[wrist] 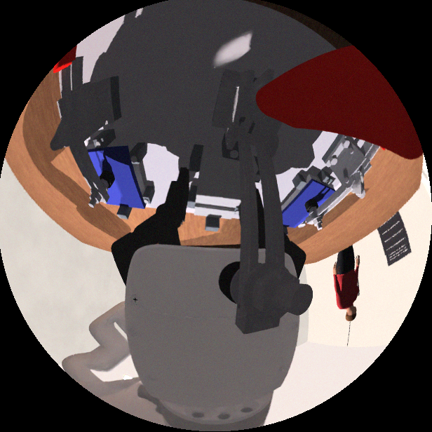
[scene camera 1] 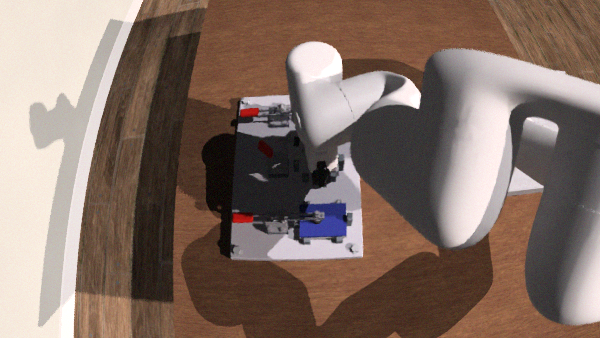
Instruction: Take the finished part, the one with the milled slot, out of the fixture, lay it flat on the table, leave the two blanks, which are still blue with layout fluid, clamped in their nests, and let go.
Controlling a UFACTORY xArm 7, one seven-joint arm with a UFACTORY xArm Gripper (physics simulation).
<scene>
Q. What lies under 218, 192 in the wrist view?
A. A finished part.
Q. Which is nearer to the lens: the blue blank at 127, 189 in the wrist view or the clamp bar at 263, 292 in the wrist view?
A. The clamp bar.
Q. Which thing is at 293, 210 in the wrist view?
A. A blue blank.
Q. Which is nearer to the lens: the blue blank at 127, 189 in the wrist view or the red clamp handle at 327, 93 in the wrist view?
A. The red clamp handle.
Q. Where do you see a blue blank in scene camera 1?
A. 334, 225
</scene>
